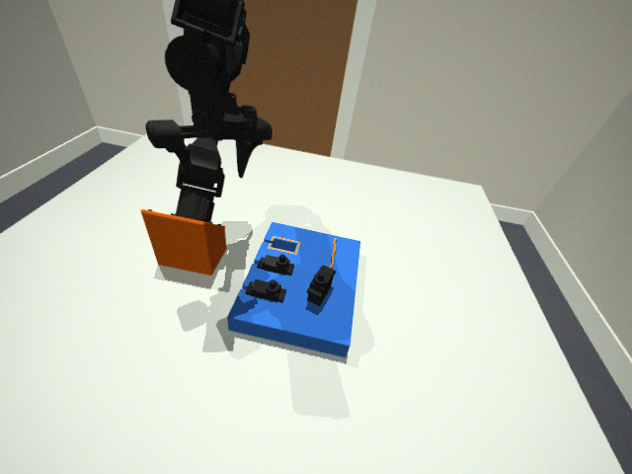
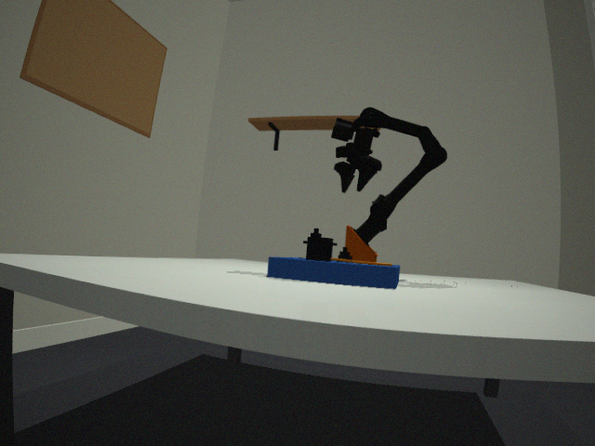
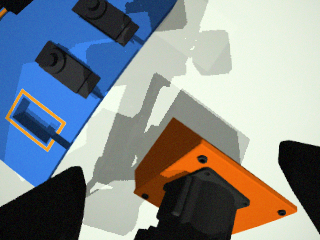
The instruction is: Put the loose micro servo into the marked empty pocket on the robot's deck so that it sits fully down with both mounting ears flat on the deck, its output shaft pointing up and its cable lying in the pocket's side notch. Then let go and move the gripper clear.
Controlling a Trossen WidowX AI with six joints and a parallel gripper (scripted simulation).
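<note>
My gripper tip is now 24 cm above the blue deck, 22 cm short of it and 3 cm to the right of it.
</note>
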